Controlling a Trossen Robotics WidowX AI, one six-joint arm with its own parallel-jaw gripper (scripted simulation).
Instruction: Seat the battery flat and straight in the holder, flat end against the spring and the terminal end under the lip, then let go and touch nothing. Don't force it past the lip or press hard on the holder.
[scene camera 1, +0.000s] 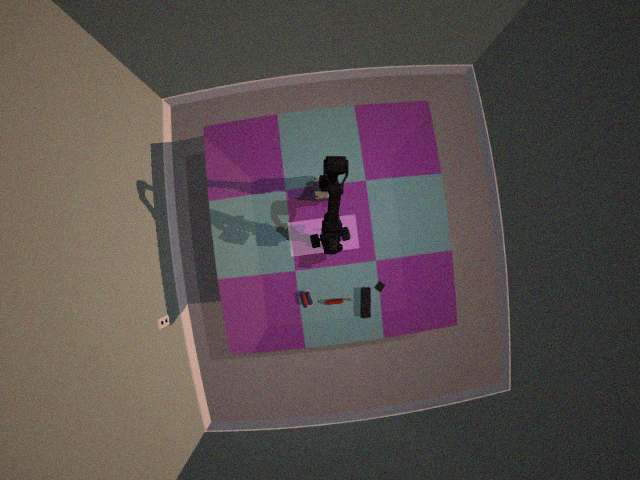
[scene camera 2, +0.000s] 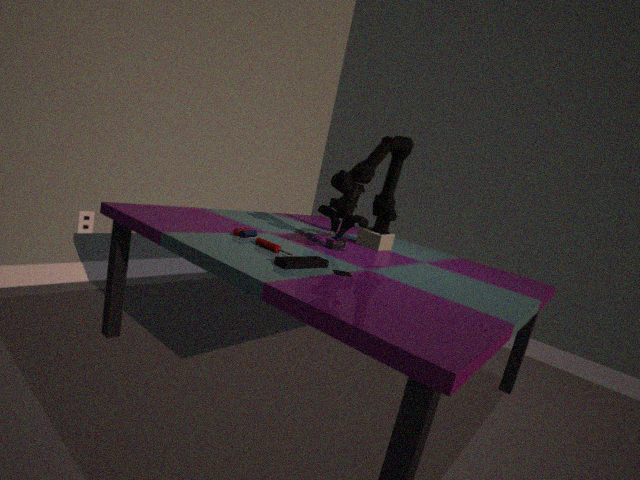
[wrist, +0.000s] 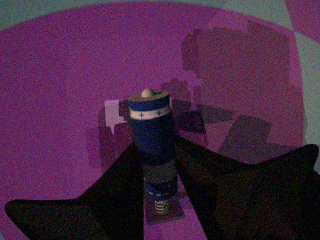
Observation:
I see my gripper (scene camera 2: 334, 238).
My gripper also shows in the wrist view (wrist: 154, 145).

